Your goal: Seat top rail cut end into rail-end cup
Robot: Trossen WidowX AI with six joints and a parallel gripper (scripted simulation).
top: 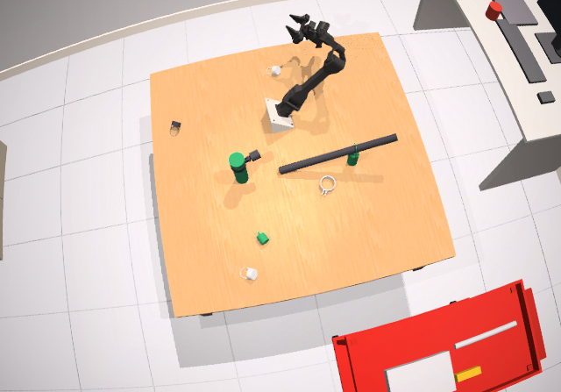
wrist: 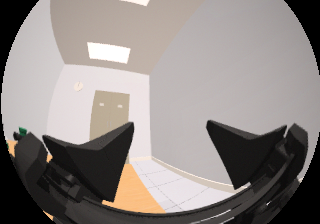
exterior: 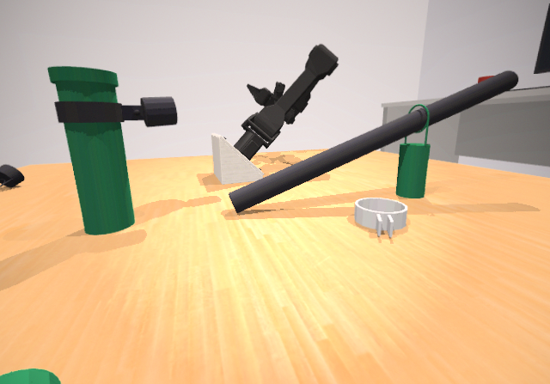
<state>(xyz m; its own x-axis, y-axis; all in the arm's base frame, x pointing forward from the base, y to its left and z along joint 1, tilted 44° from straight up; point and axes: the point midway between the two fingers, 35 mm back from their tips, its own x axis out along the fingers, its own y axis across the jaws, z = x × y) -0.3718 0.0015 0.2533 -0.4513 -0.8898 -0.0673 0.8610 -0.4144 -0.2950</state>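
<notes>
The black rail-end cup is 610 mm ahead of my gripper tip, 350 mm to the right of it and 110 mm below it. Also, from my gripper tip: small green post: 700 mm ahead, 160 mm below, 90 mm to the left; white ring band: 780 mm ahead, 260 mm below, 60 mm to the right.
</notes>
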